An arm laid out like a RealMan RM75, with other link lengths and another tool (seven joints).
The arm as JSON. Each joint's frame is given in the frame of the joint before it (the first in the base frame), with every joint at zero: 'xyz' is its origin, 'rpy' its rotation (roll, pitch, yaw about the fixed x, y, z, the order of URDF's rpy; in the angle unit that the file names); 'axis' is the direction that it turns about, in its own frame. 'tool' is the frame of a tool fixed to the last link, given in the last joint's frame.
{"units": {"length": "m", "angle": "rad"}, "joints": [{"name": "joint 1", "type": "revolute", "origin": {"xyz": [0.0, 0.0, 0.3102], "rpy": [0.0, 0.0, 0.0]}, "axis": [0.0, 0.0, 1.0]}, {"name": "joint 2", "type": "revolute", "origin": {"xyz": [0.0, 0.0, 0.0], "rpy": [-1.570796, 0.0, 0.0]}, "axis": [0.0, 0.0, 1.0]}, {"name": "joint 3", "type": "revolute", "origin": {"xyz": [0.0, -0.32, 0.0], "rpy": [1.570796, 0.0, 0.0]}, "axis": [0.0, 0.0, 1.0]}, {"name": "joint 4", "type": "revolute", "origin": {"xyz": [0.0, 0.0, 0.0], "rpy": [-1.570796, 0.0, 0.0]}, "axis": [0.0, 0.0, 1.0]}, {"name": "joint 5", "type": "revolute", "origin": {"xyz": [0.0, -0.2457, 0.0], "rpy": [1.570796, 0.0, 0.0]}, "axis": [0.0, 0.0, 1.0]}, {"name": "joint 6", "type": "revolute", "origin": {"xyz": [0.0, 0.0, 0.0], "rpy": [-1.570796, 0.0, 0.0]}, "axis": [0.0, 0.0, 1.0]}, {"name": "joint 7", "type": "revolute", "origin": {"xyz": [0.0, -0.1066, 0.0], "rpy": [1.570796, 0.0, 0.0]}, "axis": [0.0, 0.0, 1.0]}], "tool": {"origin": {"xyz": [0.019, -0.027, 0.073], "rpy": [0.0, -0.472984, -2.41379]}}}
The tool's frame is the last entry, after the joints.
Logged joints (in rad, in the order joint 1, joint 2, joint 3, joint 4, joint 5, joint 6, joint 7), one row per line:
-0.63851 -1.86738 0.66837 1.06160 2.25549 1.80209 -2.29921
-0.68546 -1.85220 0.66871 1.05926 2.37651 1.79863 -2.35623
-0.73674 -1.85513 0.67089 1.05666 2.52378 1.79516 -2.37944
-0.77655 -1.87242 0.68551 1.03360 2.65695 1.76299 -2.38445
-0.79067 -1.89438 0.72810 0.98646 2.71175 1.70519 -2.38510
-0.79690 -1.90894 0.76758 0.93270 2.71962 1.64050 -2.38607
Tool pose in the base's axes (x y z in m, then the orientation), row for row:
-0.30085 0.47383 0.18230 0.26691 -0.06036 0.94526 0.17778
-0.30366 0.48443 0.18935 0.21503 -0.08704 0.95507 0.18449
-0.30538 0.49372 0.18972 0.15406 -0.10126 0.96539 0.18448
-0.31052 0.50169 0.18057 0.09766 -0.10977 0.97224 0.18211
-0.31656 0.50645 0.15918 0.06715 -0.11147 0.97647 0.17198
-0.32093 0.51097 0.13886 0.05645 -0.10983 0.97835 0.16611
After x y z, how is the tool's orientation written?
As a quaternion, w x y z.
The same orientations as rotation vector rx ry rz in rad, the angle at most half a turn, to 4 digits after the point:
-0.1629 2.5514 0.4799
-0.2414 2.6484 0.5116
-0.2903 2.7673 0.5288
-0.3249 2.8779 0.5391
-0.3360 2.9431 0.5183
-0.3332 2.9678 0.5039

